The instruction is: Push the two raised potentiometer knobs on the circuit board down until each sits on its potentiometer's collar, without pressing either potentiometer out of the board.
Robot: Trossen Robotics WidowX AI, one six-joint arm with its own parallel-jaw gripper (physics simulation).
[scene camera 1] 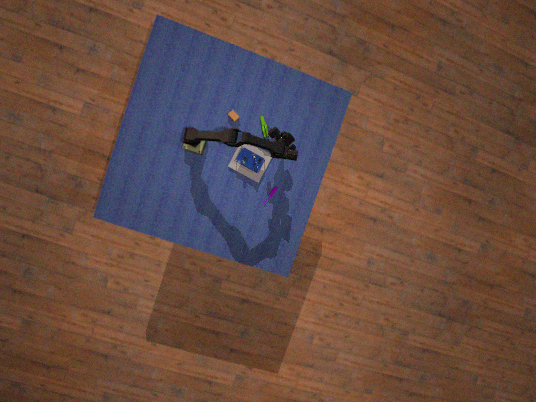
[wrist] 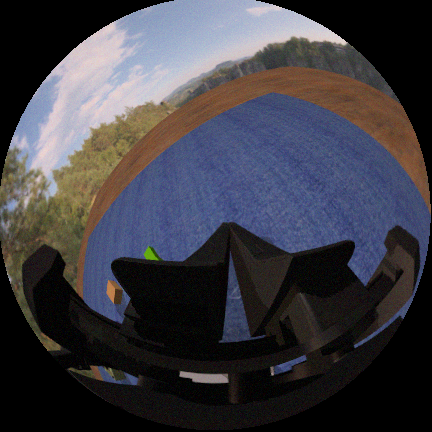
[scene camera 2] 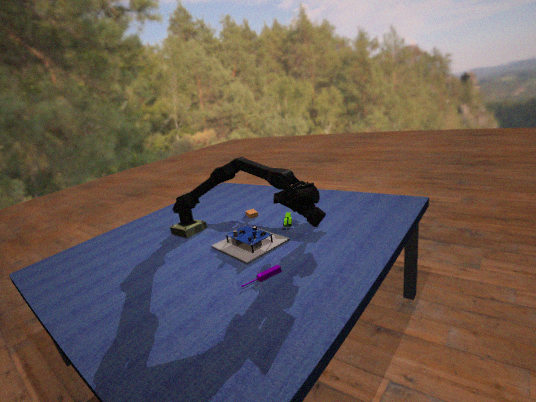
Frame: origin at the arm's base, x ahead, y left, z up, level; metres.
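Seen in the pictures: gripper, fingertip midpoint: (scene camera 1: 284,131) (wrist: 227,227) (scene camera 2: 312,210); arm's base, link origin: (scene camera 1: 193,140) (scene camera 2: 187,223).
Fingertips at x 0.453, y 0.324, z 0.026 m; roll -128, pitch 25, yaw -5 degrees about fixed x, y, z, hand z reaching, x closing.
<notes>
Pixels of each thing's top centre, then the offset from my fingertips to it. "spot": a spot on its surface instead. Level surfaces: height alone.
- blue circuit board, surface height: dz -0.020 m
- base plate, surface spot: (wrist: 205,377) spot: dx -0.073, dy -0.180, dz -0.052 m
- bright green tool, top centre: (wrist: 160,274) (scene camera 2: 287,217) (scene camera 1: 264,126) dx -0.127, dy -0.020, dz -0.048 m
- orange block, top centre: (wrist: 110,290) (scene camera 2: 251,211) (scene camera 1: 233,115) dx -0.322, dy -0.063, dz -0.040 m
- purple screwdriver, top centre: (scene camera 2: 260,274) (scene camera 1: 270,195) dx +0.123, dy -0.378, dz -0.042 m
The blue circuit board (scene camera 1: 250,159) (scene camera 2: 248,235) stands on short legs over a light grey base plate (scene camera 1: 233,165) (scene camera 2: 246,258). Several small dark and grey parts stand on the board; at this size I cannot tell which are the potentiometer knobs or how high they sit. My gripper (scene camera 1: 296,155) (scene camera 2: 320,221) (wrist: 227,227) is shut and empty. It hangs above the table, off to the right of the board in both scene views, and touches nothing. In the wrist view the fingertips meet, and the board does not show; a light strip of the base plate (wrist: 205,377) shows at the bottom.
A bright green tool (scene camera 1: 264,126) (scene camera 2: 287,219) (wrist: 151,253) lies near the arm. An orange block (scene camera 1: 233,115) (scene camera 2: 251,213) (wrist: 114,292) lies behind the board. A purple screwdriver (scene camera 1: 272,192) (scene camera 2: 269,273) lies in front of it. The arm's greenish base (scene camera 1: 194,147) (scene camera 2: 188,229) stands at the left.
</notes>
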